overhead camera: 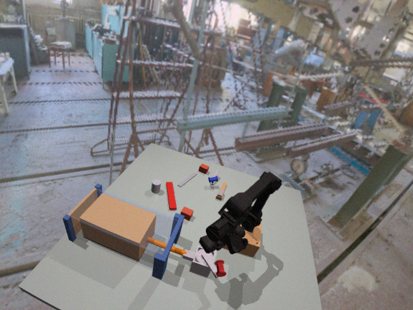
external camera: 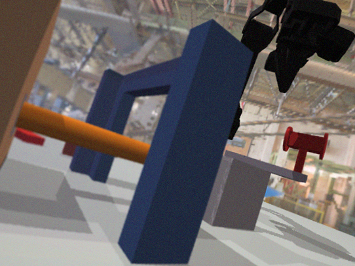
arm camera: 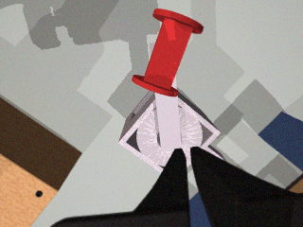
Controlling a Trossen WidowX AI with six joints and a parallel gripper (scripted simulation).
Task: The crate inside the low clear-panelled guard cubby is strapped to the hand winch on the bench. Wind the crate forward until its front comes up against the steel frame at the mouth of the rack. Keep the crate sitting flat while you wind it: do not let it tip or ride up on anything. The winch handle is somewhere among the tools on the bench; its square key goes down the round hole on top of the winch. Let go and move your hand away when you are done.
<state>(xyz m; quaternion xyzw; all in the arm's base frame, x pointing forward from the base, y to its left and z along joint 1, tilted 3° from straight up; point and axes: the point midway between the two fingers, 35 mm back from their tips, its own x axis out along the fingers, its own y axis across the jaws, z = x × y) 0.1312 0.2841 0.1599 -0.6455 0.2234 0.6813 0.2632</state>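
The winch handle with red knob is 110 mm below my gripper tip, 10 mm to the left of it and 10 mm behind it. Also, from my gripper tip: grey winch (190 mm below, 40 mm to the right, 20 mm ahead); then blue steel frame (200 mm ahead, 110 mm below, 20 mm to the right); then red bar (400 mm to the right, 360 mm ahead, 210 mm below).
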